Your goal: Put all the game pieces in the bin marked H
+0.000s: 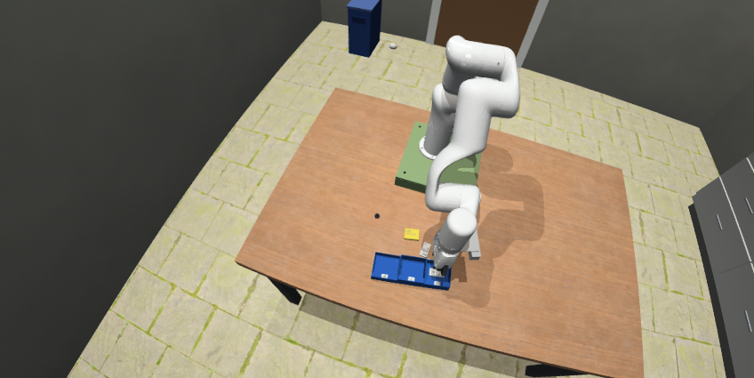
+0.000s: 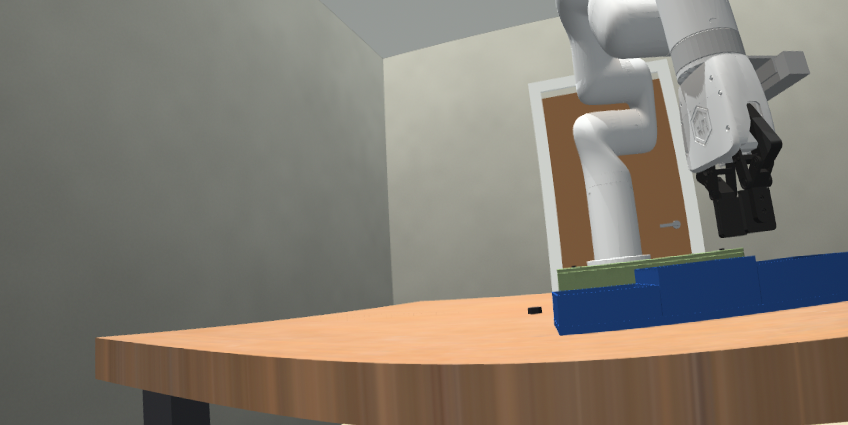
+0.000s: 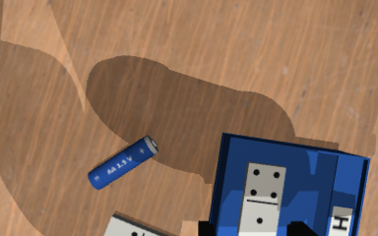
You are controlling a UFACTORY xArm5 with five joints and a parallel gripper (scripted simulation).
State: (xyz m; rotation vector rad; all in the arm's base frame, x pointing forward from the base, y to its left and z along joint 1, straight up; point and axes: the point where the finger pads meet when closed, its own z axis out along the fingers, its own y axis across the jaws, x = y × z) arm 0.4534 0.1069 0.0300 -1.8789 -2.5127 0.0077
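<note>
Now: the pale piece 5 cm behind my hand, 4 cm to the right of it and 8 cm below it. Also, from my hand: yellow piece: 9 cm behind, 10 cm to the right, 8 cm below; then three joined blue bins: 4 cm ahead, 7 cm to the right, 6 cm below; then blue piece: 8 cm behind, 1 cm to the left, 8 cm below.
</note>
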